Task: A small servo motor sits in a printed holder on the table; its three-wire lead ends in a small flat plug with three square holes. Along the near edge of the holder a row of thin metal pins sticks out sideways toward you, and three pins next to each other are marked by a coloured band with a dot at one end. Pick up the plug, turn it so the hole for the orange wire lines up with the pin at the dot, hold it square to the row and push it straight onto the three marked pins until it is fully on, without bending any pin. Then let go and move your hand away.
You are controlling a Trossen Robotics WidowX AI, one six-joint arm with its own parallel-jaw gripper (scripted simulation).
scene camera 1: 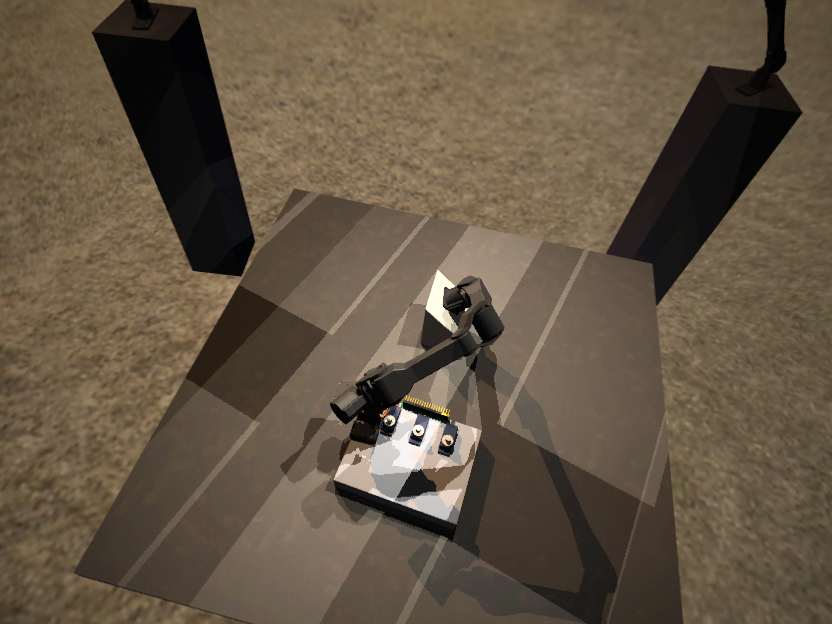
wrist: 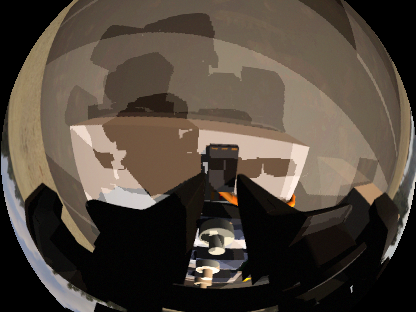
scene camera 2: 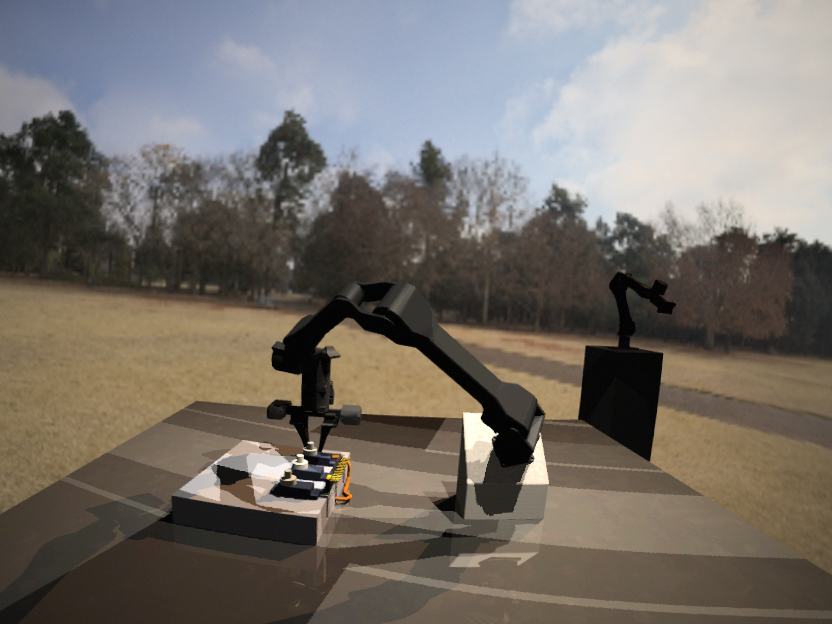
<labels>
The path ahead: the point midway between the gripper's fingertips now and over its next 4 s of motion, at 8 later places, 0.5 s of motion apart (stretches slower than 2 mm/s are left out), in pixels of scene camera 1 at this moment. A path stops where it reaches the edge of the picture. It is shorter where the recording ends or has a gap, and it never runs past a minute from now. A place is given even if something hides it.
My gripper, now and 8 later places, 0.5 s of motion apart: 373,419; 374,416; 378,409; 406,404; 431,395; 451,384; 453,386; 450,394; 449,399
</labels>
